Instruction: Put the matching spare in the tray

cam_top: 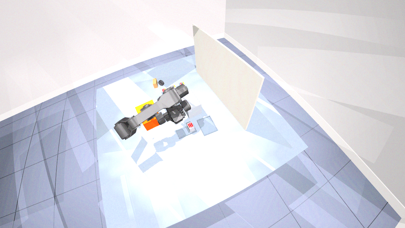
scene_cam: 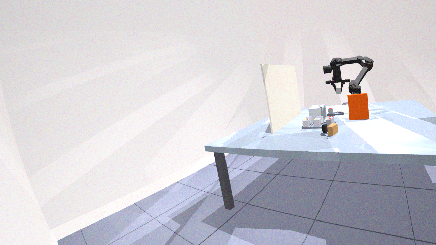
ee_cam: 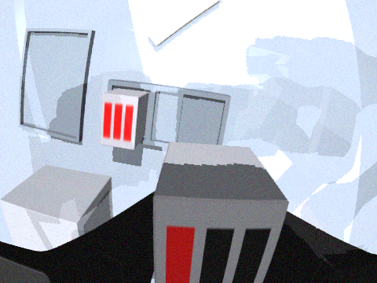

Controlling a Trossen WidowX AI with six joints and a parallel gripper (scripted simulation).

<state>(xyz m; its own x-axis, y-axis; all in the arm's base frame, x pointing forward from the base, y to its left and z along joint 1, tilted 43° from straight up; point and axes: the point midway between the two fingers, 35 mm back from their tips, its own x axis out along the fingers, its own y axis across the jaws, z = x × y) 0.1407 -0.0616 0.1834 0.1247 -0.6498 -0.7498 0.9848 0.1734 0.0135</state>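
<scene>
Right now the flat grey tray is 18 cm ahead of my gripper tip, 1 cm to the right of it and 17 cm below it. From my gripper tip the other things lie so: low rack (4 cm ahead, 1 cm to the left, 16 cm below); white mounted unit (14 cm ahead, 19 cm to the left, 12 cm below); tall cream board (37 cm ahead, 20 cm to the left, 5 cm above).
</scene>
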